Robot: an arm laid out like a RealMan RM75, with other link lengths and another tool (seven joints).
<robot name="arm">
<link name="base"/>
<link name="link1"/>
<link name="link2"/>
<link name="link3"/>
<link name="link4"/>
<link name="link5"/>
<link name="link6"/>
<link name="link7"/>
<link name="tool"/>
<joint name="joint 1" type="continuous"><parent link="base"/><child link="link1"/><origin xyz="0 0 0.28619"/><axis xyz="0 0 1"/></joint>
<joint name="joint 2" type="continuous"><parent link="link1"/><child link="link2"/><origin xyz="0 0 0"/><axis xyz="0 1 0"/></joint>
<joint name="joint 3" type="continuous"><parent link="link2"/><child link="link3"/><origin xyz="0 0 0.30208"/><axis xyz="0 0 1"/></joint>
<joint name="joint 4" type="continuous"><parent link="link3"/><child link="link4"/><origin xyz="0 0 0"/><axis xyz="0 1 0"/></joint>
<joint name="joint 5" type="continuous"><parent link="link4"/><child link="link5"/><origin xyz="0 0 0.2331"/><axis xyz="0 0 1"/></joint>
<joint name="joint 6" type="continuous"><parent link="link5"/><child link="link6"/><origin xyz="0 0 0"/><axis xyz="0 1 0"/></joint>
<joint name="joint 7" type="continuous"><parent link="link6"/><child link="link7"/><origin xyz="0 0 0.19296"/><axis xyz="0 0 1"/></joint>
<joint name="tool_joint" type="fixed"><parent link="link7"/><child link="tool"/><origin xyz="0.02 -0.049 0.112" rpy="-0.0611 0 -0.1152"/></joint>
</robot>
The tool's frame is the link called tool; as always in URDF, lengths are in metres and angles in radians. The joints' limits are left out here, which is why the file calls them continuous.
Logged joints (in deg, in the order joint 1, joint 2, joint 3, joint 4, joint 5, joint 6, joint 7), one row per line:
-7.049, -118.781, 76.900, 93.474, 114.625, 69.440, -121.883
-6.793, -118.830, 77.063, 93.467, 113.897, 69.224, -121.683
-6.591, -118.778, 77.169, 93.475, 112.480, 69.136, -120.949
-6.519, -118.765, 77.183, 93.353, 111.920, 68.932, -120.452
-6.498, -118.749, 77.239, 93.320, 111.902, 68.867, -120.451
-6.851, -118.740, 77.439, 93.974, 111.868, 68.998, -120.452
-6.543, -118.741, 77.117, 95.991, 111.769, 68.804, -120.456
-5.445, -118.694, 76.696, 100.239, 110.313, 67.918, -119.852
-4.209, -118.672, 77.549, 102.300, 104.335, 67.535, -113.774
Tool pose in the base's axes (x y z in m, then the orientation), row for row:
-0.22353, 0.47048, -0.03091, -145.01, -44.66, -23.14
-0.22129, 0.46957, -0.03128, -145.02, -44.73, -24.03
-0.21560, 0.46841, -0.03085, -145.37, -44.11, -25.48
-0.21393, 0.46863, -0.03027, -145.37, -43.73, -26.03
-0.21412, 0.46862, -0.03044, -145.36, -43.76, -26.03
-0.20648, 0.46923, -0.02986, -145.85, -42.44, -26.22
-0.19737, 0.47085, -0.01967, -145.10, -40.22, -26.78
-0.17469, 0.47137, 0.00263, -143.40, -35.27, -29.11
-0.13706, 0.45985, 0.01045, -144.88, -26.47, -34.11
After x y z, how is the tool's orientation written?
As a rotation vector, in degrees.
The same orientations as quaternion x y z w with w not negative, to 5 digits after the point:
-0.91960, -0.28322, -0.14675, 0.22932
-0.91898, -0.28345, -0.15228, 0.22791
-0.91962, -0.27904, -0.16119, 0.22464
-0.91968, -0.27666, -0.16468, 0.22478
-0.91962, -0.27685, -0.16468, 0.22478
-0.92220, -0.26835, -0.16579, 0.22371
-0.92243, -0.25569, -0.17025, 0.23400
-0.92136, -0.22661, -0.18704, 0.25447
-0.92819, -0.16958, -0.21853, 0.24889

